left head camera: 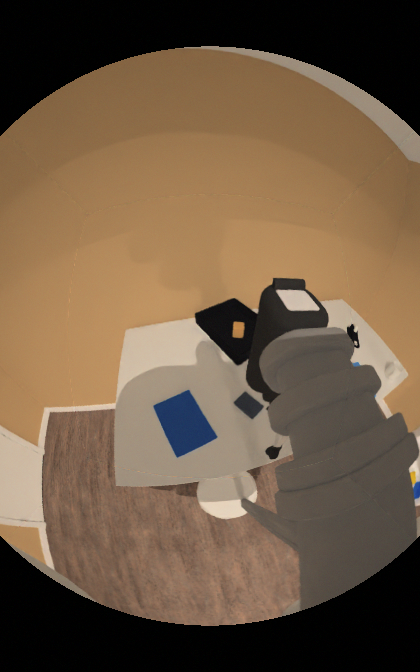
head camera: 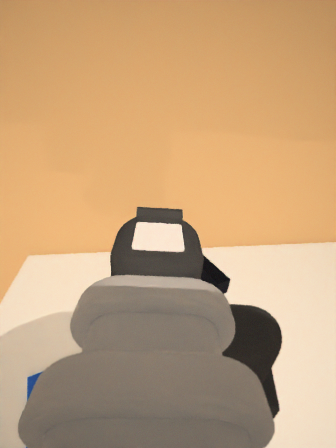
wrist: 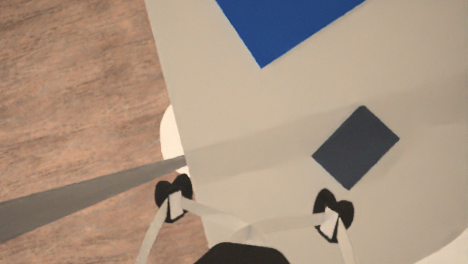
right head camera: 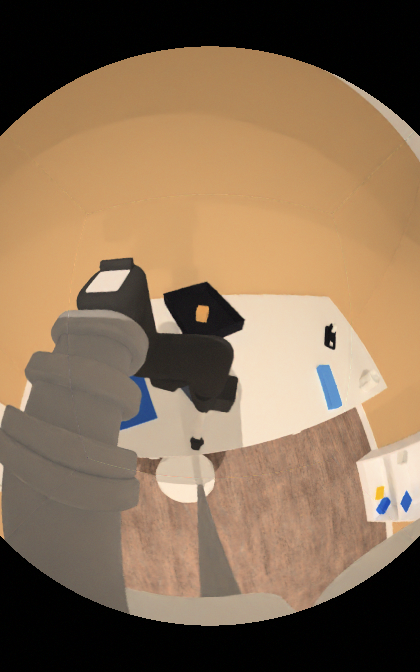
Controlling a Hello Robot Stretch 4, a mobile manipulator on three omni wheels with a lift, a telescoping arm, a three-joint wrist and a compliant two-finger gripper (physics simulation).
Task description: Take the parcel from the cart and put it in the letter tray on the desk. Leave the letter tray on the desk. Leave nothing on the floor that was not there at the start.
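Places are measured from the robot's base along level axes (x right, y back, z down), in metres.
Pixels of known places: gripper, fingertip midpoint: [wrist: 252,197].
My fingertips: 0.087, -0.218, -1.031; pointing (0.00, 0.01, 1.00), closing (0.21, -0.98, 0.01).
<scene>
Behind a point stands the place of what it marks, as x, y, z.
The orange parcel [left head camera: 238,330] [right head camera: 202,314] lies inside the black letter tray [left head camera: 212,327] [right head camera: 235,324], which stands at the back of the white desk [head camera: 310,300] {0.566, -0.637, -0.923} [left head camera: 150,355] [right head camera: 280,350] [wrist: 280,100] {-0.012, -0.264, -0.923} near the wall. In the head view a dark corner of the tray [head camera: 218,277] {0.238, -0.701, -0.952} shows beside the arm. My gripper [wrist: 252,197] {0.087, -0.218, -1.031} is open and empty, with its fingers wide apart above the desk's front edge, well away from the tray. In the left and right head views one dark fingertip shows; the other is hidden. A cart cannot be made out.
A blue sheet [left head camera: 185,424] [wrist: 290,25] {-0.108, -0.288, -0.931} and a dark rectangle [left head camera: 248,405] [wrist: 356,147] {0.059, -0.349, -0.941} lie on the desk. A light-blue block [right head camera: 329,386] and a small black object [right head camera: 330,336] are at the right. A round white stool [right head camera: 175,492] stands before the desk.
</scene>
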